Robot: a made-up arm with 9 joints. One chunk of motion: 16 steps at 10 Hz.
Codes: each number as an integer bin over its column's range. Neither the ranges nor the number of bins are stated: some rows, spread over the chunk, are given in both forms.
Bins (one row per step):
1: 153 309 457 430 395 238 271 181 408
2: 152 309 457 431 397 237 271 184 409
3: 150 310 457 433 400 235 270 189 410
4: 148 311 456 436 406 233 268 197 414
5: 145 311 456 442 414 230 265 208 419
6: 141 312 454 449 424 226 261 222 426
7: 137 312 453 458 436 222 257 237 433
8: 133 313 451 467 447 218 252 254 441
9: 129 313 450 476 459 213 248 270 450
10: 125 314 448 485 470 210 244 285 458
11: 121 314 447 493 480 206 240 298 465
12: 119 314 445 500 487 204 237 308 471
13: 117 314 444 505 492 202 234 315 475
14: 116 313 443 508 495 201 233 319 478
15: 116 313 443 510 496 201 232 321 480
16: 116 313 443 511 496 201 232 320 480
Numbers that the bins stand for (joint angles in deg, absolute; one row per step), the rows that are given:
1: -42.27 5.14 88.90 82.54 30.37 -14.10 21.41 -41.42 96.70
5: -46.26 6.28 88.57 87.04 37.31 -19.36 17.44 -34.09 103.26
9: -54.24 7.41 86.61 99.77 53.76 -30.55 6.22 -17.27 121.75
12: -59.23 7.98 84.97 108.76 64.00 -36.48 -1.05 -6.95 134.28
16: -60.73 7.41 84.31 112.88 67.29 -38.45 -4.35 -3.70 139.65
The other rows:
2: -42.76 5.14 88.90 82.92 31.10 -14.76 21.41 -40.60 97.30
3: -43.76 5.71 88.90 83.67 32.20 -16.07 20.75 -39.24 97.89
4: -44.76 6.28 88.57 84.79 34.39 -17.39 19.43 -37.07 100.28
6: -48.25 6.85 87.92 89.66 40.97 -22.00 14.80 -30.29 107.44
7: -50.25 6.85 87.59 93.03 45.35 -24.63 12.16 -26.22 111.61
8: -52.25 7.41 86.93 96.40 49.38 -27.26 8.86 -21.61 116.38
10: -56.24 7.98 85.95 103.14 57.78 -32.53 3.58 -13.20 126.52
11: -58.23 7.98 85.62 106.14 61.44 -35.16 0.93 -9.67 130.70
13: -60.23 7.98 84.64 110.63 65.82 -37.79 -3.03 -5.05 136.67
14: -60.73 7.41 84.31 111.76 66.92 -38.45 -3.69 -3.97 138.45
15: -60.73 7.41 84.31 112.51 67.29 -38.45 -4.35 -3.43 139.65

